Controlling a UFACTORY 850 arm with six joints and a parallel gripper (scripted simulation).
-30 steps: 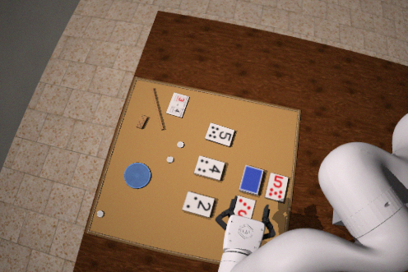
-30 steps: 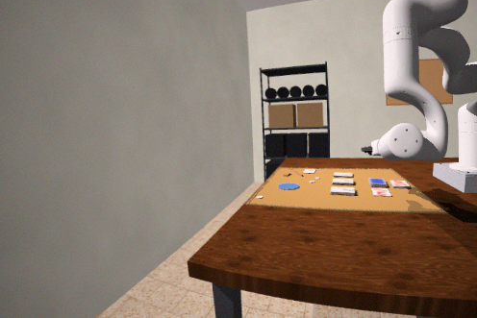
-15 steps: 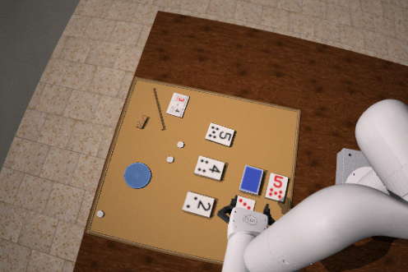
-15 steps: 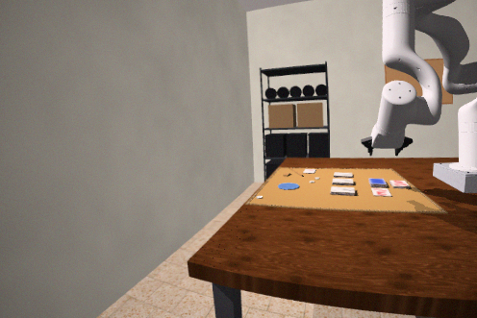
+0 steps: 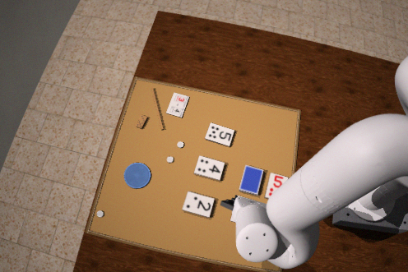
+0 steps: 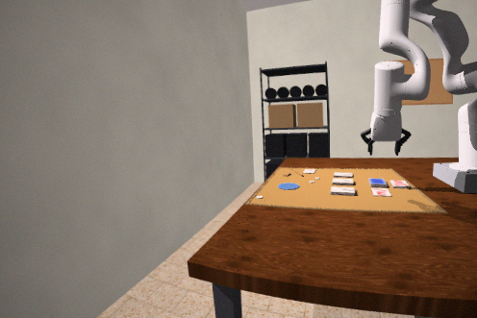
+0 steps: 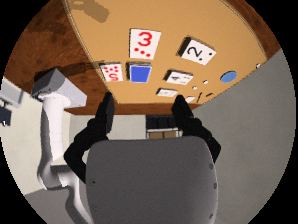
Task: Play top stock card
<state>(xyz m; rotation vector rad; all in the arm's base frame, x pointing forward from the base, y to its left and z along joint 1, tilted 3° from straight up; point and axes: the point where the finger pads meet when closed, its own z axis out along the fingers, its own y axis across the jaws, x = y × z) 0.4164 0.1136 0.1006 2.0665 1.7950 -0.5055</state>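
The blue-backed card is 160 mm below my hand and 20 mm to the right of it. Also, from my hand: tan card cloth 170 mm below, 150 mm ahead, 140 mm to the right.
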